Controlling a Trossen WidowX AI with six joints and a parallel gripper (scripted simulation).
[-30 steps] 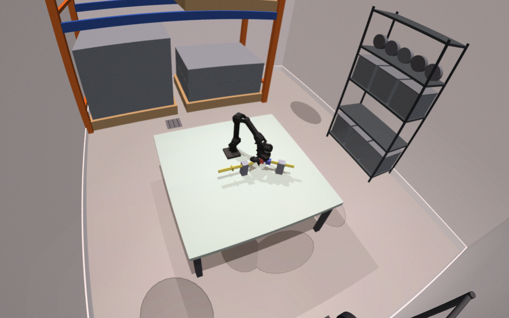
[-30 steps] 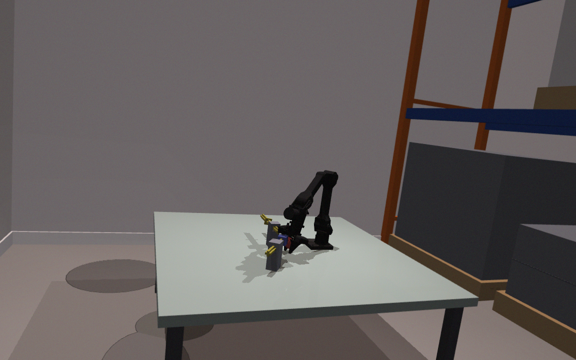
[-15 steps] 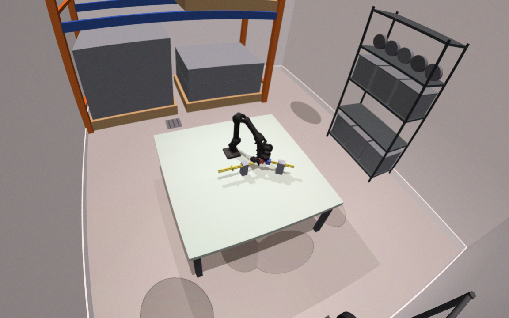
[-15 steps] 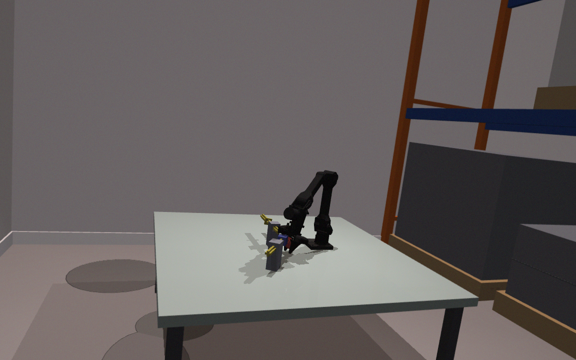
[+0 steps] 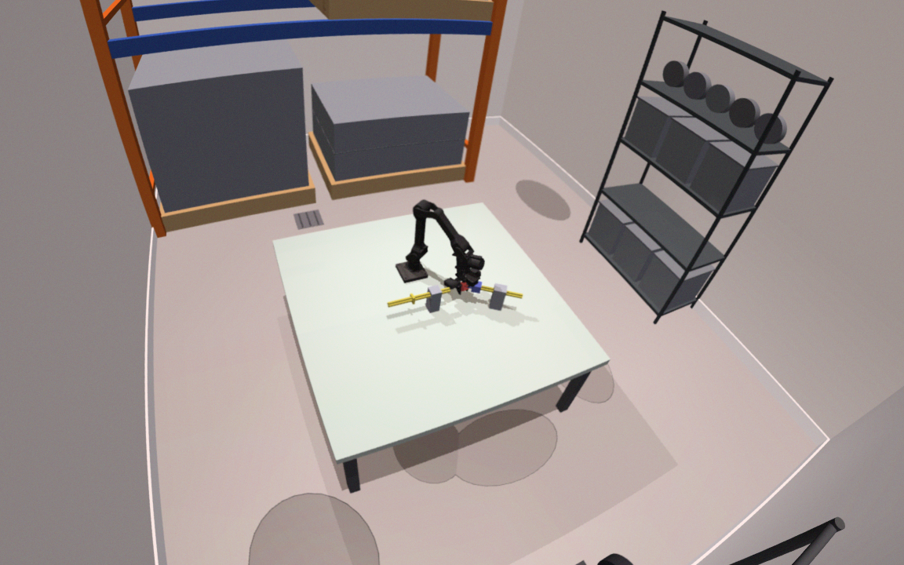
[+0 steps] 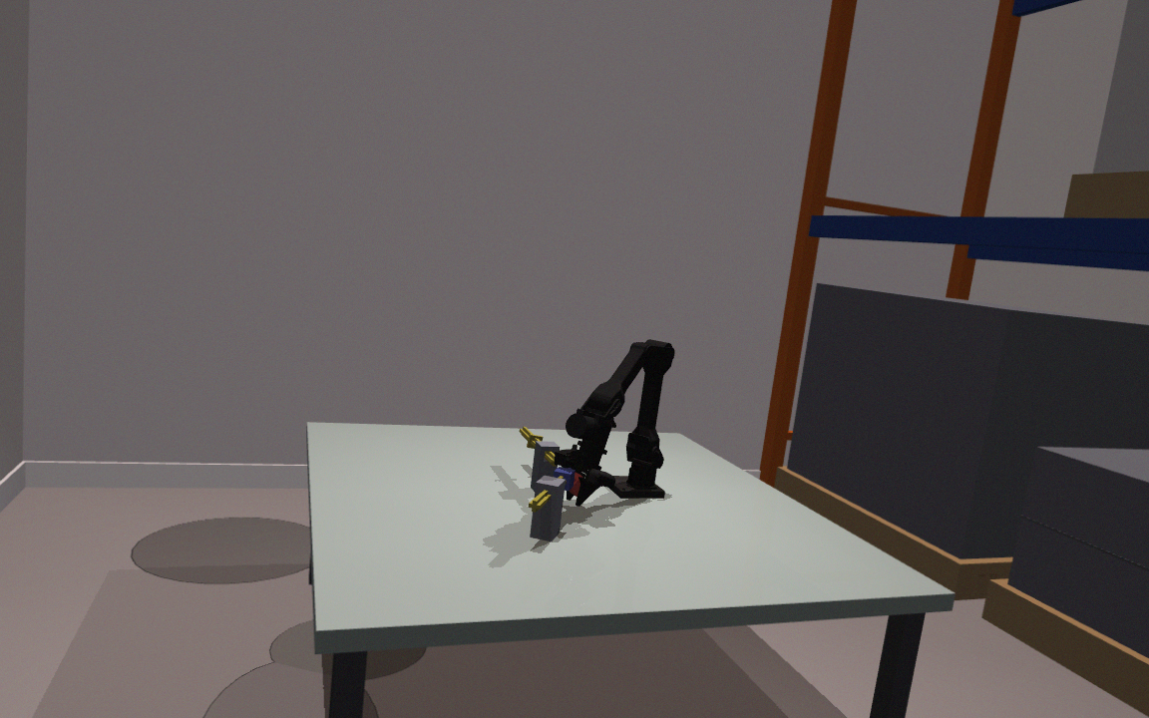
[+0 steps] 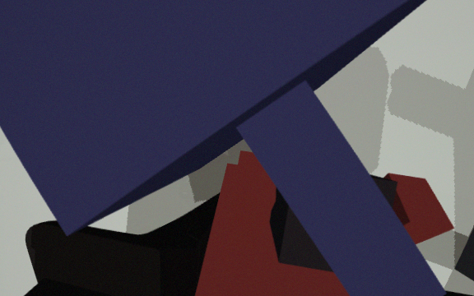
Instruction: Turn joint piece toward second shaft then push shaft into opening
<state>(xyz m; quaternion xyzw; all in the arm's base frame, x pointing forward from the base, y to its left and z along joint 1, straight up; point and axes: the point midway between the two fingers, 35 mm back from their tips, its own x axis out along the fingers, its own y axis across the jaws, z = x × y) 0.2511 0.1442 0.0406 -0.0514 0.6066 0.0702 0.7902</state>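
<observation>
My gripper tip is 5 cm below the red joint piece.
</observation>
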